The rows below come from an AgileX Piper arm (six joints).
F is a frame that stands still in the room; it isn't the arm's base.
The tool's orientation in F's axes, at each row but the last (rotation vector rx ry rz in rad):
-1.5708, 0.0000, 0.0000
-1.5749, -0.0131, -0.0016
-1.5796, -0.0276, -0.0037
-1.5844, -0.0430, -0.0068
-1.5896, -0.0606, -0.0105
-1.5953, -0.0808, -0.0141
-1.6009, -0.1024, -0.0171
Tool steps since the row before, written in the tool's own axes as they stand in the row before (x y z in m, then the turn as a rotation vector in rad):
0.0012, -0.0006, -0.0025, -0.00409, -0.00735, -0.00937
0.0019, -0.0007, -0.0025, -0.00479, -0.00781, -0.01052
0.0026, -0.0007, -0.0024, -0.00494, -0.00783, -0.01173
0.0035, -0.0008, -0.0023, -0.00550, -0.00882, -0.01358
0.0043, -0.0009, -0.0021, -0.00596, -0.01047, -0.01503
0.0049, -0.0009, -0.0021, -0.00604, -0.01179, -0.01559
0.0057, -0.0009, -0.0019, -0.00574, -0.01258, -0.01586
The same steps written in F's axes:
0.0012, -0.0025, 0.0006, -0.00409, -0.00937, 0.00735
0.0019, -0.0025, 0.0007, -0.00479, -0.01052, 0.00781
0.0026, -0.0024, 0.0008, -0.00492, -0.01174, 0.00784
0.0035, -0.0022, 0.0009, -0.00547, -0.01358, 0.00883
0.0043, -0.0019, 0.0011, -0.00596, -0.01502, 0.01049
0.0049, -0.0019, 0.0012, -0.00609, -0.01555, 0.01182
0.0057, -0.0016, 0.0014, -0.00584, -0.01578, 0.01264

